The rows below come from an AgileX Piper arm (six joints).
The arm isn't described. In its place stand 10 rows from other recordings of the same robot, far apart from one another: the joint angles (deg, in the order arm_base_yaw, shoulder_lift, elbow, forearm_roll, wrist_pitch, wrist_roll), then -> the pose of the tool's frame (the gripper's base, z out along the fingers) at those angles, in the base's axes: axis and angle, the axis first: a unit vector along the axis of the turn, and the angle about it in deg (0 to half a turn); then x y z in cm.
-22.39 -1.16 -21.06 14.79 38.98 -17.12 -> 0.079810 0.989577 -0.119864 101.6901 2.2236 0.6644 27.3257
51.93 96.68 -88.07 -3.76 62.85 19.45 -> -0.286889 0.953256 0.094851 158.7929 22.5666 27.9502 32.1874
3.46 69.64 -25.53 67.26 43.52 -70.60 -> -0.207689 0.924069 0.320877 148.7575 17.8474 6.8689 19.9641
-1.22 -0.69 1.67 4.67 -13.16 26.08 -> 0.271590 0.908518 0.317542 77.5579 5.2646 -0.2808 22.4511
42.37 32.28 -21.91 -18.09 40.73 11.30 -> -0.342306 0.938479 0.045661 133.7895 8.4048 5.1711 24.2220
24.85 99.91 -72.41 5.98 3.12 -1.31 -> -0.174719 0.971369 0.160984 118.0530 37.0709 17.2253 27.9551
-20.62 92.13 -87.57 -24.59 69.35 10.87 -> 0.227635 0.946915 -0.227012 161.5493 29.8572 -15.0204 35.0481
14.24 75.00 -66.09 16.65 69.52 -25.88 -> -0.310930 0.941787 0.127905 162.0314 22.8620 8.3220 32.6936
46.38 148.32 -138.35 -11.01 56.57 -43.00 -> -0.723440 0.685009 -0.086011 151.3743 39.3928 39.2352 15.9997
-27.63 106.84 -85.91 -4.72 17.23 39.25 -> 0.523327 0.851862 0.021424 123.1461 39.0678 -20.7005 28.4715
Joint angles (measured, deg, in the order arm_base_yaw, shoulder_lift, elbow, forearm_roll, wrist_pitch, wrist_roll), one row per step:
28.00, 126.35, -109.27, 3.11, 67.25, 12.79
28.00, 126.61, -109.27, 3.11, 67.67, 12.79
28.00, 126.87, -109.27, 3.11, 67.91, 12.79
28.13, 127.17, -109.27, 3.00, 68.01, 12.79
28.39, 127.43, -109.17, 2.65, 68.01, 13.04
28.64, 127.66, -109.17, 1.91, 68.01, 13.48
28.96, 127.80, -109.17, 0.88, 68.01, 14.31
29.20, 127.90, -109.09, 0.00, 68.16, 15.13
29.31, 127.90, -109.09, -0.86, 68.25, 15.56
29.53, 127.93, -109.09, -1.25, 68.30, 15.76
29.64, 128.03, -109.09, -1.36, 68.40, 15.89
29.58, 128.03, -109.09, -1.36, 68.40, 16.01
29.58, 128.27, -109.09, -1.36, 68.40, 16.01
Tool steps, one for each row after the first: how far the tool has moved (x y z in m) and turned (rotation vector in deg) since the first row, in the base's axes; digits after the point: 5 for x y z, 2 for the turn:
-0.00025, -0.00012, -0.00223, -0.31, 0.60, 0.02
-0.00026, -0.00012, -0.00440, -0.55, 1.04, 0.03
-0.00047, 0.00079, -0.00687, -0.83, 1.35, 0.19
-0.00114, 0.00224, -0.00947, -1.27, 1.53, 0.28
-0.00135, 0.00320, -0.01138, -1.96, 1.44, 0.26
-0.00173, 0.00423, -0.01255, -2.81, 1.16, -0.02
-0.00231, 0.00465, -0.01377, -3.61, 1.10, -0.39
-0.00225, 0.00426, -0.01378, -4.33, 0.80, -0.52
-0.00287, 0.00530, -0.01403, -4.67, 0.69, -0.41
-0.00326, 0.00592, -0.01486, -4.85, 0.82, -0.40
-0.00302, 0.00549, -0.01486, -4.83, 0.83, -0.58
-0.00277, 0.00563, -0.01681, -4.95, 1.04, -0.57

